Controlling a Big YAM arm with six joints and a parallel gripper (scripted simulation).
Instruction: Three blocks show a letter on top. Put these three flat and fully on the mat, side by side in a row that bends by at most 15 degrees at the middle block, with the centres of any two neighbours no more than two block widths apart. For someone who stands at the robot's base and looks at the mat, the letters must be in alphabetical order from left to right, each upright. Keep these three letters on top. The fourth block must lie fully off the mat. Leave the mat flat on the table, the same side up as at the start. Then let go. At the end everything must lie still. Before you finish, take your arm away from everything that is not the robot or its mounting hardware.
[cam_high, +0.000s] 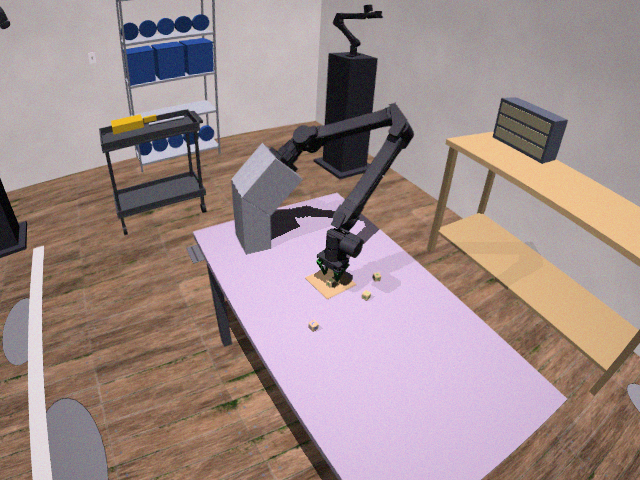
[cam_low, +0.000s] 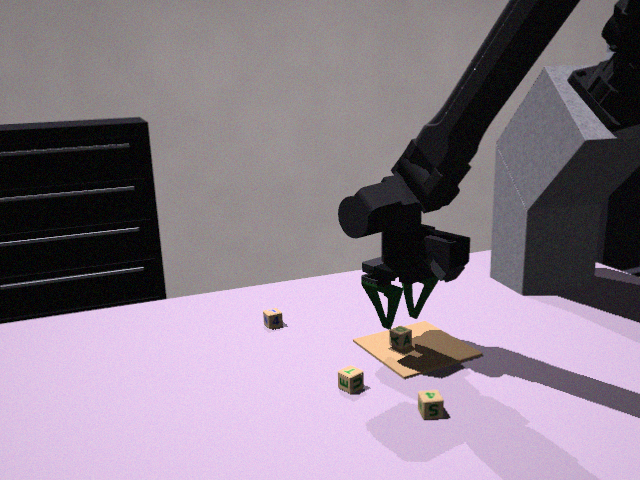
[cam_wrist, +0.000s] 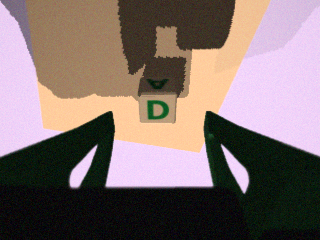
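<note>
Now: hand 30 mm above the D block. Also, from my hand: T block 120 mm ahead, 70 mm to the left, 40 mm below; L block 170 mm to the right, 140 mm ahead, 40 mm below; tan mat 50 mm below, 20 mm behind, 10 mm to the left.
</note>
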